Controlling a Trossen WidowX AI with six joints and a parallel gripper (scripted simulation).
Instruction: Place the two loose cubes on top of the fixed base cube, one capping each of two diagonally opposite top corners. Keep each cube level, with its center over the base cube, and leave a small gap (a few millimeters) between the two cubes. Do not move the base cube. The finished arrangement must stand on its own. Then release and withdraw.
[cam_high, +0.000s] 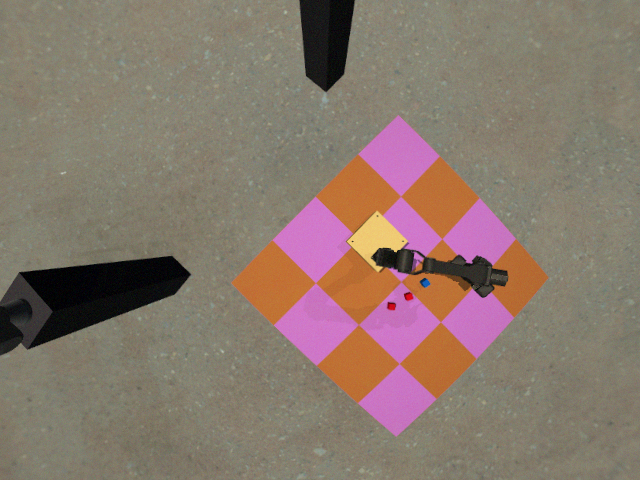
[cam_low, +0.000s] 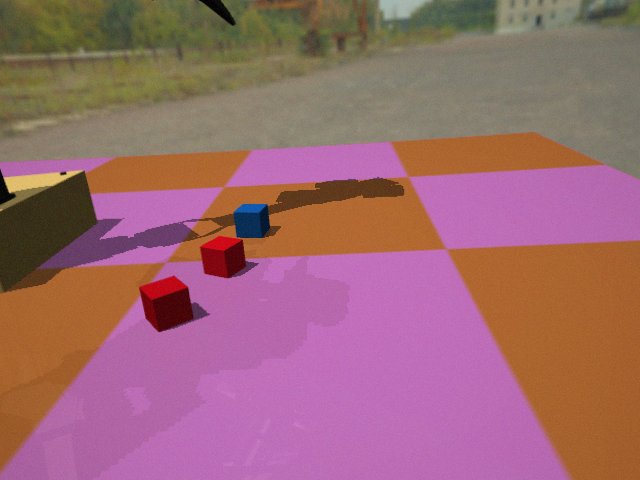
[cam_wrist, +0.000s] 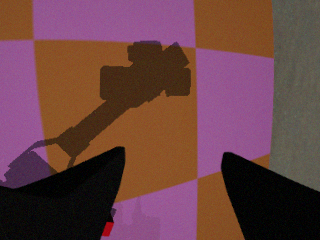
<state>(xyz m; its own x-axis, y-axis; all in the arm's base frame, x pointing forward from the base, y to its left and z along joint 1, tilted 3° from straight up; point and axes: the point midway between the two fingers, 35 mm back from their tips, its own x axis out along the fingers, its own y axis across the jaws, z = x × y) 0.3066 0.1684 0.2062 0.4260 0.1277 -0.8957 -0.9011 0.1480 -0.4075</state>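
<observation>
Now: gripper tip 25 cm above the blue base cube, 10 cm to the left of it and 2 cm past it.
</observation>
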